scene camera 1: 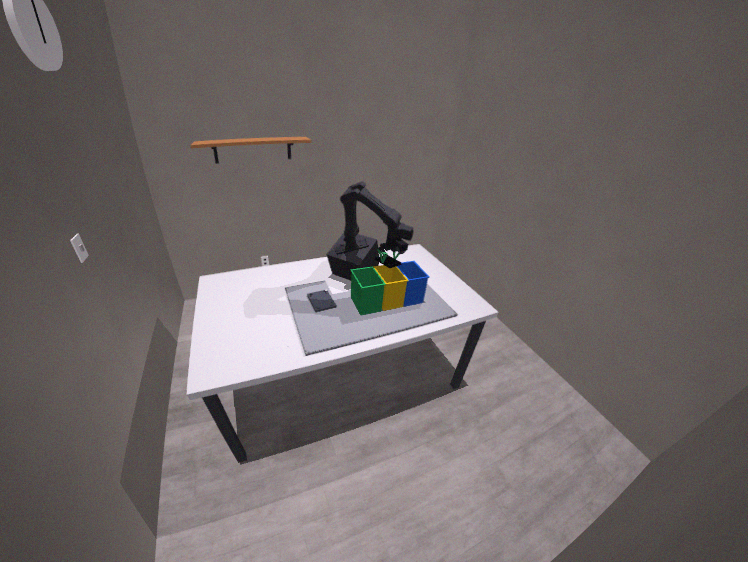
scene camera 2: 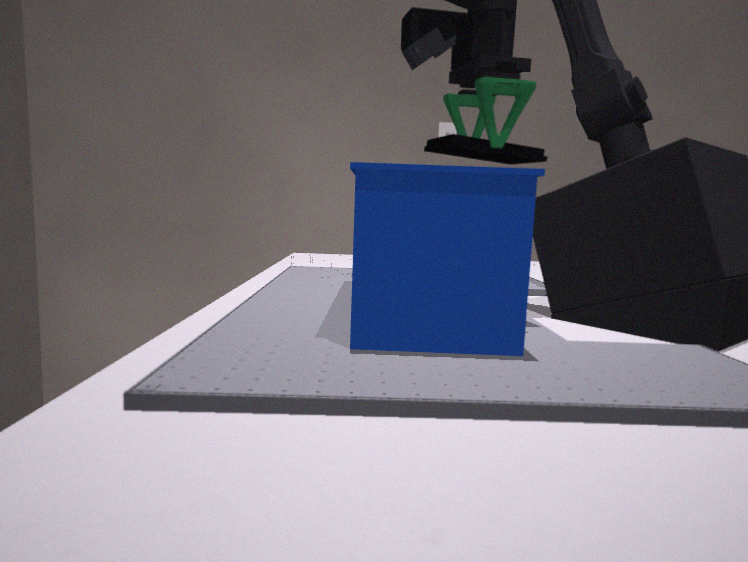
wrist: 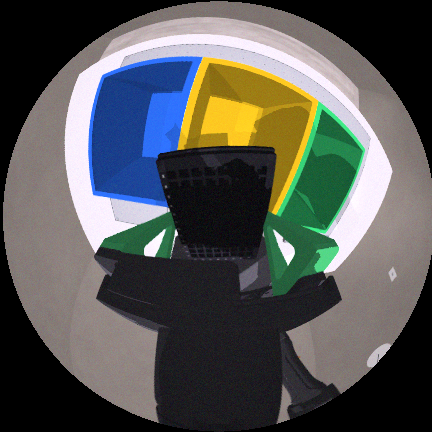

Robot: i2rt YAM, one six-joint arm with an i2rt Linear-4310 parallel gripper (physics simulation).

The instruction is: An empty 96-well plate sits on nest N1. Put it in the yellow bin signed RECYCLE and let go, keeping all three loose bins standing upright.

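Frame: origin at the arm's base, x back, y right, z up, level; centimetres.
Seen in the pictures: gripper, fingertip midpoint: [scene camera 1: 388, 261] [scene camera 2: 482, 150] [wrist: 219, 215]; arm's base, origin of the base link: [scene camera 1: 351, 246] [scene camera 2: 632, 178] [wrist: 245, 298].
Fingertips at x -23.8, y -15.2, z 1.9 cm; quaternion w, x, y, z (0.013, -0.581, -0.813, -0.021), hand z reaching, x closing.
Offsets run from my fingertips to a thing's middle. Level surfaces: height alone.
The black 96-well plate {dy +0.1, dx +0.2, dz +0.0 cm} [scene camera 1: 390, 261] [scene camera 2: 483, 149] [wrist: 217, 200] is held between the green fingers of my gripper [scene camera 2: 483, 142] [wrist: 219, 215], which is shut on it. The plate is slightly tilted and hangs above the rims of the bins. In the wrist view it overlaps the yellow bin {dy +0.8, dx -6.5, dz -12.6 cm} [scene camera 1: 394, 296] [wrist: 240, 117] and a corner of the blue bin {dy -12.2, dx -5.3, dz -12.6 cm} [scene camera 1: 415, 290] [scene camera 2: 443, 259] [wrist: 122, 130]. The green bin {dy +13.7, dx -7.8, dz -12.6 cm} [scene camera 1: 368, 297] [wrist: 335, 175] stands on the yellow bin's other side. All three bins stand upright in a row. The nest {dy +37.4, dx -1.0, dz -20.8 cm} [scene camera 1: 321, 300] holds no plate. The RECYCLE sign is not readable.
The bins and nest are on a grey perforated board {dz -21.6 cm} [scene camera 1: 338, 335] [scene camera 2: 272, 368] on the white table {dz -22.9 cm} [scene camera 1: 241, 356] [scene camera 2: 362, 483]. The arm's dark base block [scene camera 1: 350, 256] [scene camera 2: 640, 241] stands behind the bins. A wooden shelf [scene camera 1: 250, 141] hangs on the back wall.
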